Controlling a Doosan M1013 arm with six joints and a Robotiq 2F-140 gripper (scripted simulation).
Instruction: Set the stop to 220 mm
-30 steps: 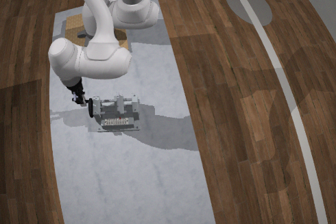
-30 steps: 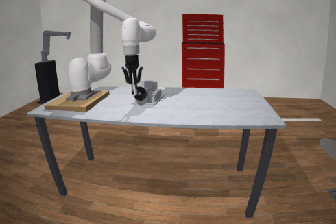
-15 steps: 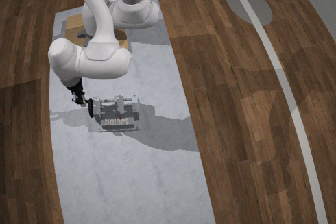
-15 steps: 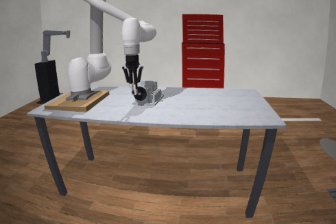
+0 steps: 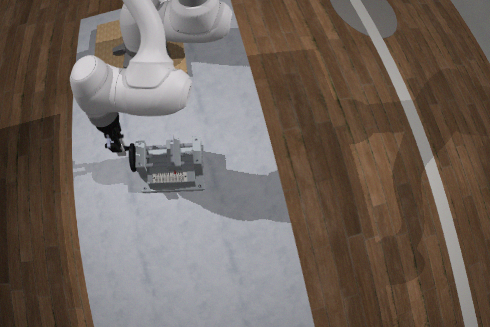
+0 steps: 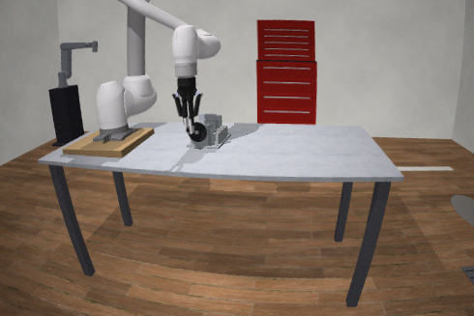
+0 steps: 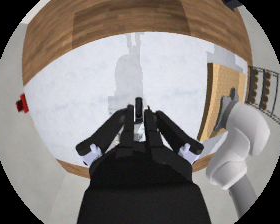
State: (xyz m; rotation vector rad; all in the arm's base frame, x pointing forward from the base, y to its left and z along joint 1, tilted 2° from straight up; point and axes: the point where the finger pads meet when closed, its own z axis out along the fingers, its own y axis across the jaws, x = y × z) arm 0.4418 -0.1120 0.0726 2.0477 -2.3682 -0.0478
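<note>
My gripper is now 20 mm to the right of the black handwheel, 20 mm above it and 10 mm short of it. Round my hand: grey stop fixture (160 mm to the left, 60 mm ahead, 20 mm below).
</note>
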